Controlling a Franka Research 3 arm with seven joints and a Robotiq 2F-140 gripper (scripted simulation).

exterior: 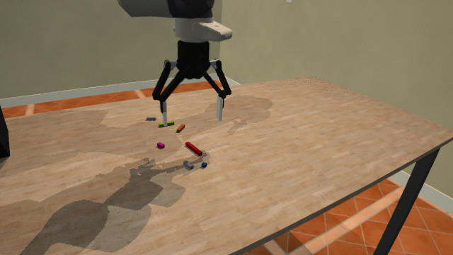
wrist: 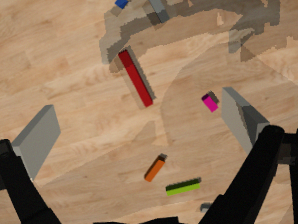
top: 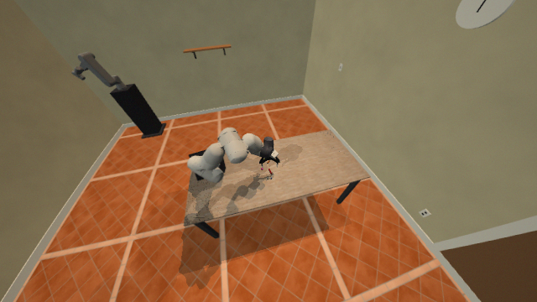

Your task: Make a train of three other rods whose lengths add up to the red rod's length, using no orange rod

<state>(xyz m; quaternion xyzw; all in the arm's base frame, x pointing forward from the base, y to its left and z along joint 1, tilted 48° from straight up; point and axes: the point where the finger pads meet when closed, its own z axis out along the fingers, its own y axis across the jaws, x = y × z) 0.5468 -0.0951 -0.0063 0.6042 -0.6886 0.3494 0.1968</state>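
The blue rod is 9 cm to the right of my hand, 9 cm below it and 1 cm behind it. The rest, counted from my hand: orange rod: 13 cm to the left, 9 cm below, 2 cm ahead; magenta rod: 9 cm below, 7 cm behind, 5 cm to the left; red rod: 9 cm below.
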